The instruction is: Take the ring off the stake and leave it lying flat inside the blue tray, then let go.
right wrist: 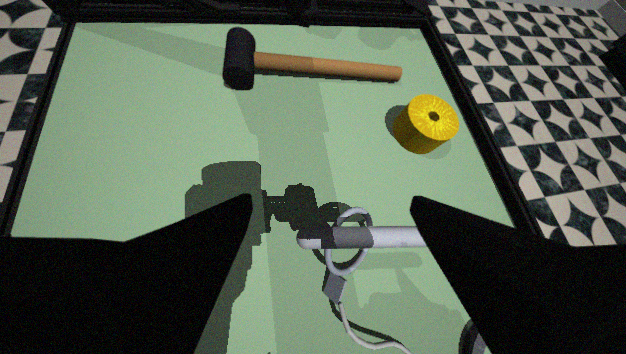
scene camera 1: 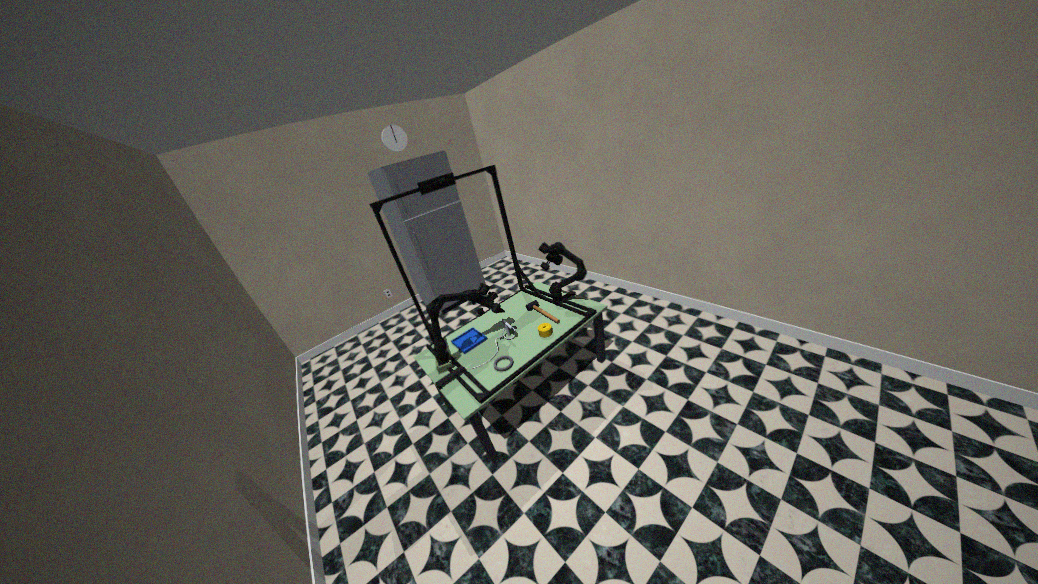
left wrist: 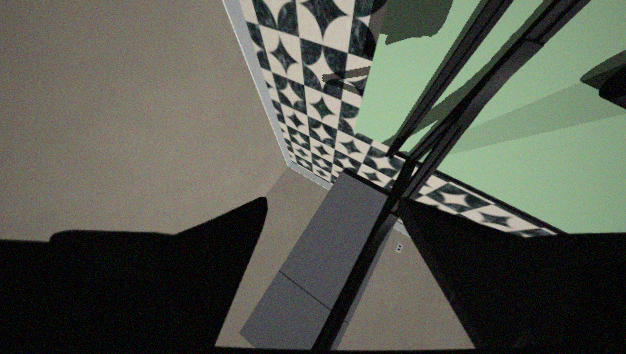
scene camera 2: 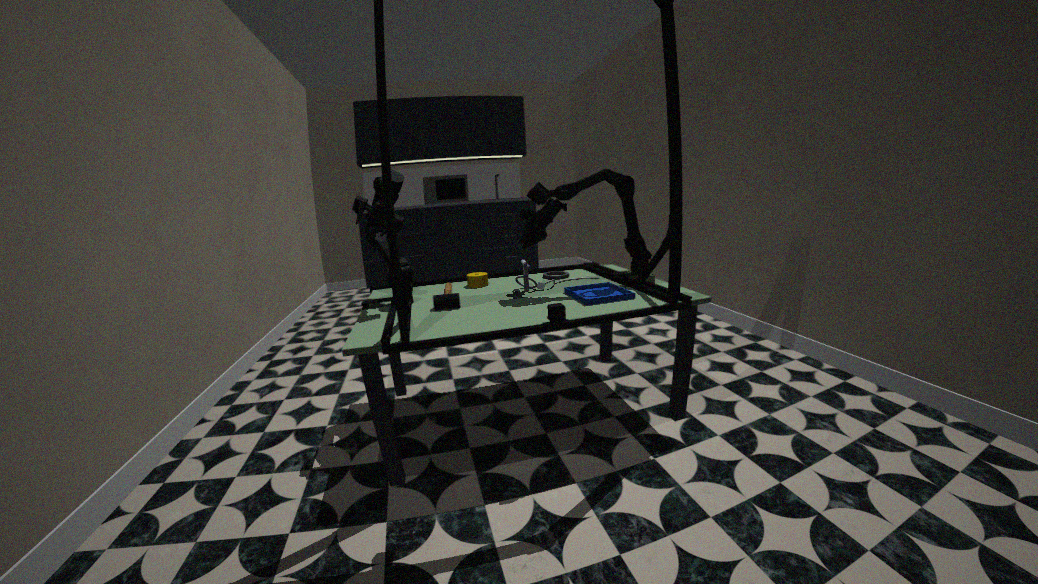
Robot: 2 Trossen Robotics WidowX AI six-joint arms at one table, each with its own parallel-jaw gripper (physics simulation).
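Where they show: left gripper, fingertip midpoint: (scene camera 1: 548, 260) (left wrist: 332, 203) (scene camera 2: 368, 229); right gripper, fingertip midpoint: (right wrist: 332, 202) (scene camera 1: 501, 309) (scene camera 2: 521, 245); left arm's base at its link origin: (right wrist: 297, 5) (scene camera 1: 558, 300); right arm's base at its link origin: (scene camera 1: 443, 361) (scene camera 2: 640, 272).
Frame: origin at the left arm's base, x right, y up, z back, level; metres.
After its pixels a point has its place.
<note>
A grey stake (right wrist: 382, 237) {x -0.147, y 0.095, z -0.464 m} (scene camera 2: 525, 277) (scene camera 1: 509, 328) {x -0.207, y 0.085, z -0.461 m} stands upright on the green table (scene camera 1: 563, 338) {x -0.399, y -0.011, z -0.191 m}. A pale ring (right wrist: 333, 265) {x -0.122, y 0.021, z -0.497 m} with a small tag and cord sits around the stake. My right gripper (right wrist: 332, 202) {x -0.083, y 0.166, z -0.456 m} (scene camera 2: 534, 226) (scene camera 1: 498, 307) {x -0.083, y 0.166, z -0.456 m} is open and empty, hanging above the stake with a finger on either side of it. The blue tray (scene camera 1: 459, 343) {x 0.006, y -0.014, z -0.801 m} (scene camera 2: 575, 291) {x -0.062, y -0.014, z -0.651 m} lies empty on the table beside the stake. My left gripper (left wrist: 332, 203) {x 0.137, y 0.279, z 0.039 m} (scene camera 2: 372, 214) {x 0.137, y 0.279, z 0.039 m} (scene camera 1: 548, 252) {x 0.137, y 0.279, z 0.039 m} is open and empty, raised high at the far end of the table, away from all objects.
A hammer (right wrist: 311, 67) {x -0.054, y 0.008, z -0.178 m} (scene camera 1: 542, 311) {x -0.064, y 0.009, z -0.168 m} (scene camera 2: 447, 298) {x 0.090, y 0.020, z -0.199 m} and a yellow cylinder (right wrist: 425, 123) {x -0.250, y 0.030, z -0.270 m} (scene camera 1: 545, 329) {x -0.297, y 0.033, z -0.260 m} (scene camera 2: 477, 279) {x -0.222, y 0.016, z -0.259 m} lie beyond the stake. A dark ring (scene camera 1: 496, 365) {x -0.359, y -0.019, z -0.641 m} (scene camera 2: 546, 275) {x -0.338, y -0.004, z -0.553 m} lies flat on the table. A small black cylinder (scene camera 2: 556, 312) {x 0.286, y 0.016, z -0.557 m} stands at the table edge. A black frame (scene camera 1: 499, 197) {x 0.375, y 0.792, z -0.149 m} surrounds the table.
</note>
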